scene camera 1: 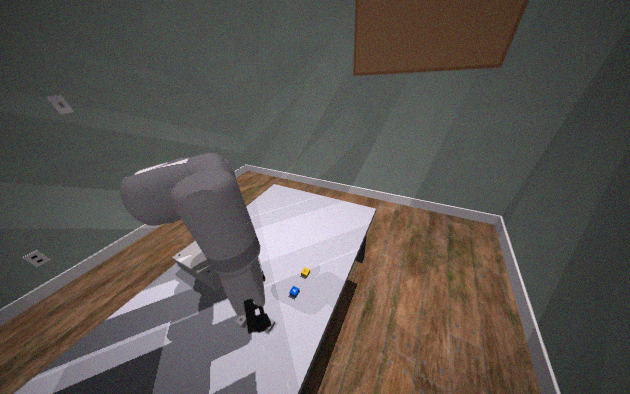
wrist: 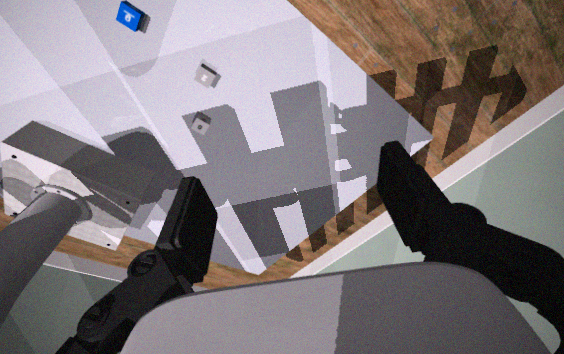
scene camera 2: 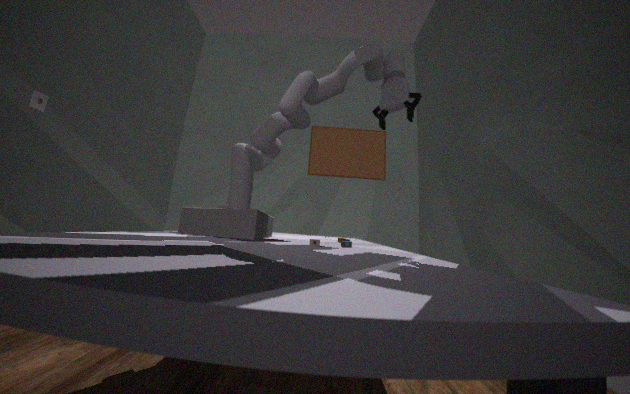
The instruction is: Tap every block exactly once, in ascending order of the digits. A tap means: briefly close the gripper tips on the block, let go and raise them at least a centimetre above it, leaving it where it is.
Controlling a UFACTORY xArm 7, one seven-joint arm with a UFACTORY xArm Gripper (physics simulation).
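A blue block point(scene camera 1: 294, 291) point(scene camera 2: 345, 240) point(wrist: 130, 16) bears a digit that looks like 6 or 9. A yellow block point(scene camera 1: 305, 272) point(scene camera 2: 341, 239) lies near it; its digit is too small to read. A grey block point(wrist: 205, 76) with what looks like a 2 and another grey block point(scene camera 2: 314, 242) point(wrist: 200, 125) with what looks like a 0 lie on the table. Neither grey block shows in scene camera 1, where the arm covers part of the table. My gripper point(scene camera 1: 260, 328) point(scene camera 2: 396, 124) point(wrist: 291, 180) is open and empty, high above the table and the blocks.
The white table point(scene camera 1: 320, 220) point(scene camera 2: 300, 300) point(wrist: 260, 45) carries the arm's box-shaped base point(scene camera 2: 220, 222) point(wrist: 100, 165). Striped shadows cross the tabletop. The table's edge drops to the wooden floor point(scene camera 1: 425, 280) point(wrist: 480, 30). An orange-brown board point(scene camera 1: 435, 35) point(scene camera 2: 347, 152) hangs on the wall.
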